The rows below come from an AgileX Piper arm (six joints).
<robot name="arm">
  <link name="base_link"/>
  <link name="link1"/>
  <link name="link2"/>
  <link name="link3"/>
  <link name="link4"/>
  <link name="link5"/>
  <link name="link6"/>
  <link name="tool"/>
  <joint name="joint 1" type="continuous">
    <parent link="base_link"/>
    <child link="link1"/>
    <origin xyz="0 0 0.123"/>
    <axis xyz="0 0 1"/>
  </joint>
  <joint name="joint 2" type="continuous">
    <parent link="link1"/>
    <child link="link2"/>
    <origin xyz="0 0 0"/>
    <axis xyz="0 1 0"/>
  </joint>
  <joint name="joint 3" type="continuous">
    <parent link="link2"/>
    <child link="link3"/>
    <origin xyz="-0.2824 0 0.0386"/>
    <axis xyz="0 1 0"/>
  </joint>
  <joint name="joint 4" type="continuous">
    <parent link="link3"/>
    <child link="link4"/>
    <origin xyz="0.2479 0 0.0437"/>
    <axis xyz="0.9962 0 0.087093"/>
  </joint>
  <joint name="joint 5" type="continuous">
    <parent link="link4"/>
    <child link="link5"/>
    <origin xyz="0 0 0"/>
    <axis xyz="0 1 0"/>
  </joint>
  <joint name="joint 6" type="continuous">
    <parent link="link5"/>
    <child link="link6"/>
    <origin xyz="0.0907 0 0.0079"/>
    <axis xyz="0.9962 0 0.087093"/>
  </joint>
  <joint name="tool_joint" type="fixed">
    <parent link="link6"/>
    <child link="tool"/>
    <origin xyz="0 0 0" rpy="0 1.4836 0"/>
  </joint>
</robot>
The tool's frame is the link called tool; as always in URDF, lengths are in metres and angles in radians. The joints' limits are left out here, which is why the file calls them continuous.
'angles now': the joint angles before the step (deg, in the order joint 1, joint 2, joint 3, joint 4, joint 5, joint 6). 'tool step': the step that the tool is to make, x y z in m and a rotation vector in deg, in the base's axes. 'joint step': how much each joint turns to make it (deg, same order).
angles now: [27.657 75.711 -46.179 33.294 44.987 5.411]
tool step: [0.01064 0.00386 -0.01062 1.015 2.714 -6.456]
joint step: [-0.056 2.916 0.000 1.079 -3.491 5.032]
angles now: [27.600 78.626 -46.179 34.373 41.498 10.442]
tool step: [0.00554 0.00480 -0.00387 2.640 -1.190 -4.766]
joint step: [0.724 0.868 0.808 3.029 -5.552 1.457]
